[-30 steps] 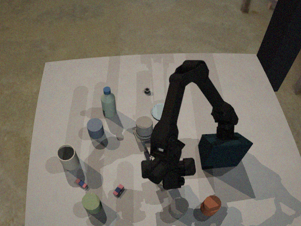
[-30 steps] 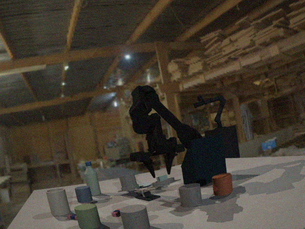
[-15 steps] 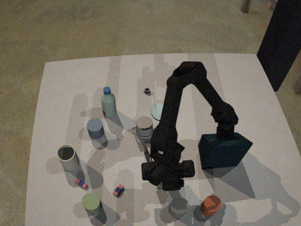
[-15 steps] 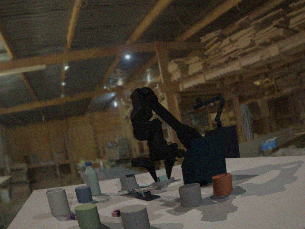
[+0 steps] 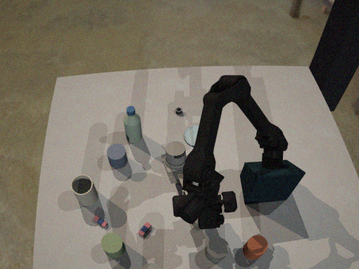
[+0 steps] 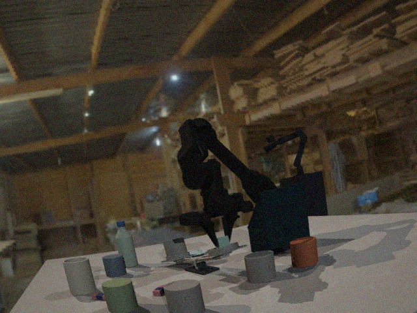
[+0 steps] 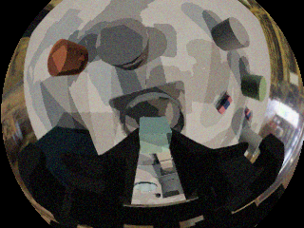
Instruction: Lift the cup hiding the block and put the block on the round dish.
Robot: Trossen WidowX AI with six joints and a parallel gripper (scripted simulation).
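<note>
My gripper tip is now 40 mm past the pale blue round dish, 360 mm to the left of it and 90 mm above it. From my gripper tip the other things lie so: pale green block 10 mm above; small balance 30 mm ahead, 120 mm to the right, 70 mm below; orange cylinder 180 mm behind, 120 mm to the left, 50 mm below.
</note>
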